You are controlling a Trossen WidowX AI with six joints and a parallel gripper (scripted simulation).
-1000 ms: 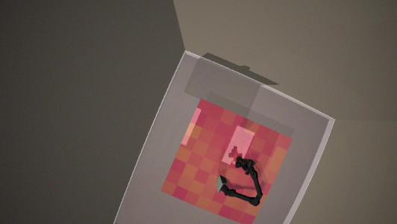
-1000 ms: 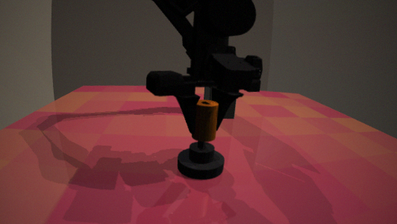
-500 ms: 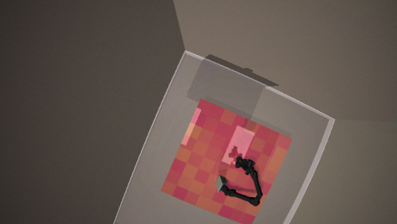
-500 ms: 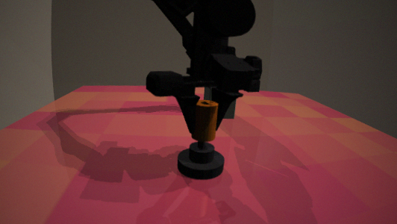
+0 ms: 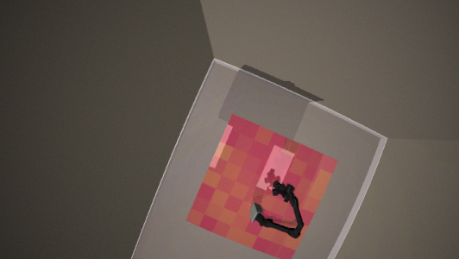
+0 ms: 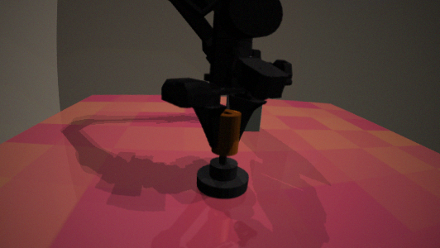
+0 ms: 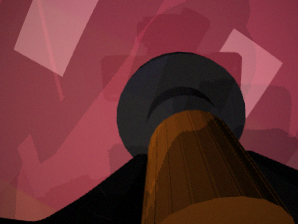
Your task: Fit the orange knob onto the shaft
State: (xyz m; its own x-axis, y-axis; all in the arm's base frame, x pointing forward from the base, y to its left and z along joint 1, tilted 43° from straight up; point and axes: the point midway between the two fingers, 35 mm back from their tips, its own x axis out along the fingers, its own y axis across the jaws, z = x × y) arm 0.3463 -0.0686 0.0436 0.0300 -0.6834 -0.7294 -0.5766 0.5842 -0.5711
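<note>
Right now the orange knob is 2 cm above my gripper tip. Round my gripper tip: dark pedestal: 4 cm below.
</note>
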